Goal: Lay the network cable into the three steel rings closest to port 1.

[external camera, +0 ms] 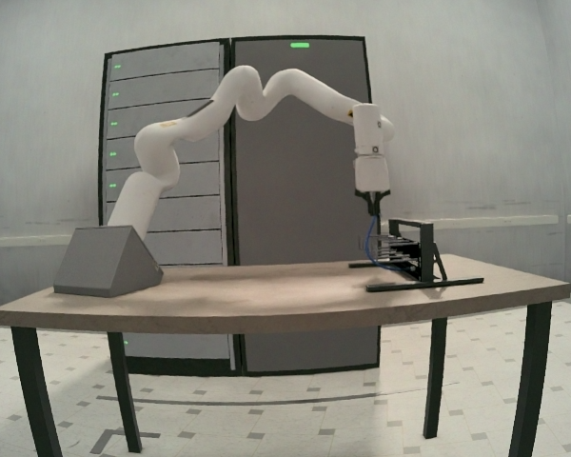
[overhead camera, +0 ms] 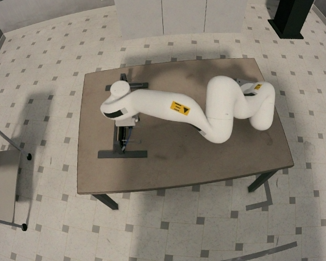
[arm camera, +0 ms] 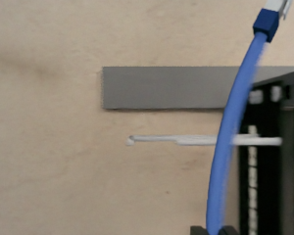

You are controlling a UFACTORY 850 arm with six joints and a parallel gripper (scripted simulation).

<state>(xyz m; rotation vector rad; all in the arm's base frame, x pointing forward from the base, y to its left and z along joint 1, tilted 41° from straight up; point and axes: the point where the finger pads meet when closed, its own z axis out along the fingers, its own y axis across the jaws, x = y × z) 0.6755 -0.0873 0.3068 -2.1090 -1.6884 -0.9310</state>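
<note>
My gripper is now 50 mm short of the plug, 110 mm to the right of it and 20 mm above it. The rest, counted from my hand: black port rack 60 mm ahead, 160 mm to the right, 110 mm below.
</note>
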